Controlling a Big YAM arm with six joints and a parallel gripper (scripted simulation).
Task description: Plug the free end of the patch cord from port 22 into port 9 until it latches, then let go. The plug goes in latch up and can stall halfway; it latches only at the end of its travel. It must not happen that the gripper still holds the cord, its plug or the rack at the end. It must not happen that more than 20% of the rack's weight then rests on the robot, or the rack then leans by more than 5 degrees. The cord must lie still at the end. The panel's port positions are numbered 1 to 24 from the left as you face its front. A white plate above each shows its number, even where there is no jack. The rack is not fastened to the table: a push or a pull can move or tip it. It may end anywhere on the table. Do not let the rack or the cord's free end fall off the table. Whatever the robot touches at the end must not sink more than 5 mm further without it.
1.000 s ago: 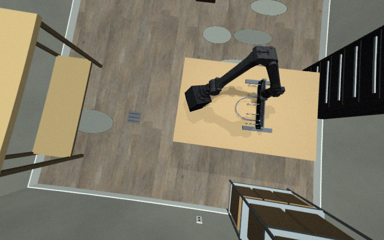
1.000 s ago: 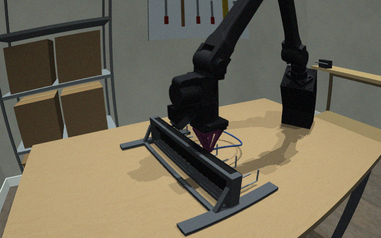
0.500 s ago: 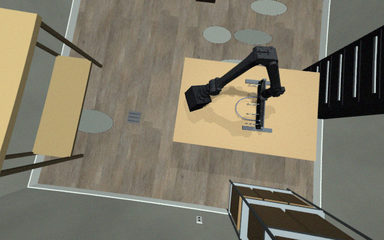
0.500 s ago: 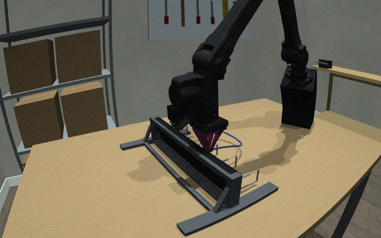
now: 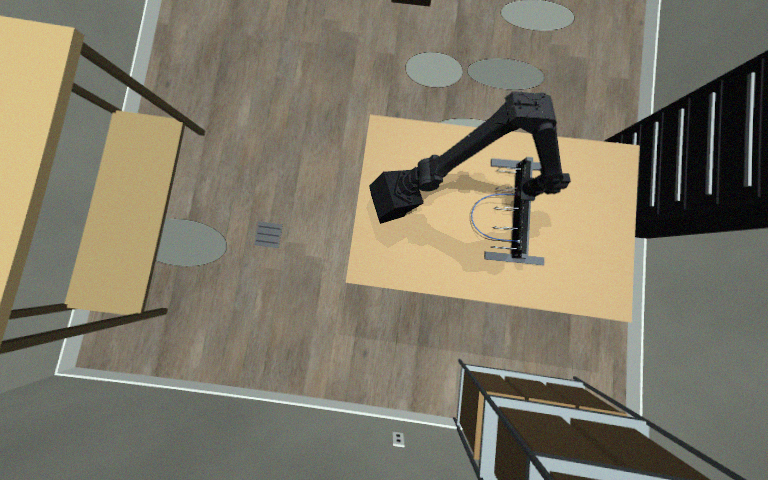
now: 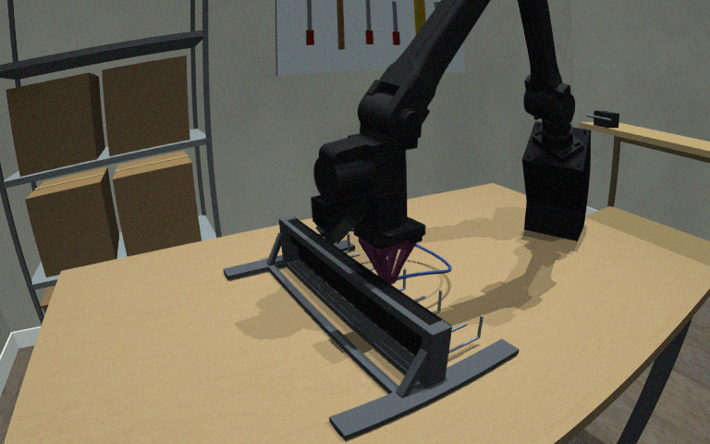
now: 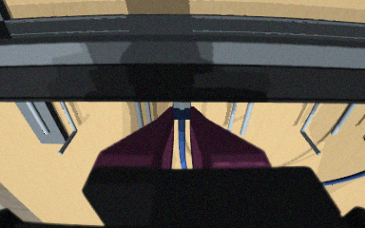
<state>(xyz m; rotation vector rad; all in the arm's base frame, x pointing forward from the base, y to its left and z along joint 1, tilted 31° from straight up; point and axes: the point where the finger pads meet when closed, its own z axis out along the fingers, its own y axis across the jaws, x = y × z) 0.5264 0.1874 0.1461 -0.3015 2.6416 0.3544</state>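
My gripper is now 20 mm short of the grey plug and 10 mm to the right of it.
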